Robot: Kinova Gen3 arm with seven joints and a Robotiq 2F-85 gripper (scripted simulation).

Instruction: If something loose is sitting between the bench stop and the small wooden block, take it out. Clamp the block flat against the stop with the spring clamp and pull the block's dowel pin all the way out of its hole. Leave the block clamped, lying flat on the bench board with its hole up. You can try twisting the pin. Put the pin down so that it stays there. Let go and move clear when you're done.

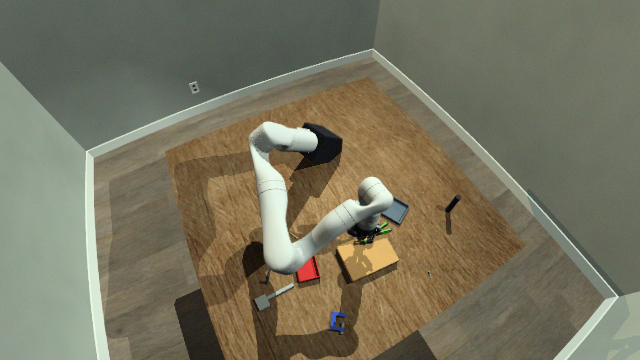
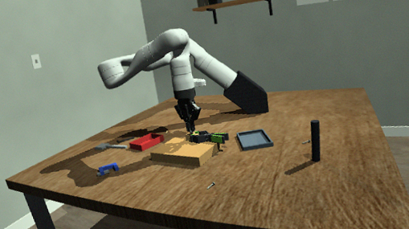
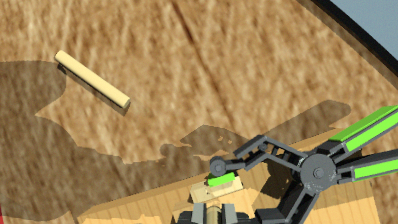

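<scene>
Right now the dowel pin is 20 mm below my hand. The rest, counted from my hand: thin pale stick (120 mm behind, 80 mm below, 50 mm to the right); then small wooden block (40 mm below); then tan bench board (60 mm below, 60 mm ahead).
</scene>
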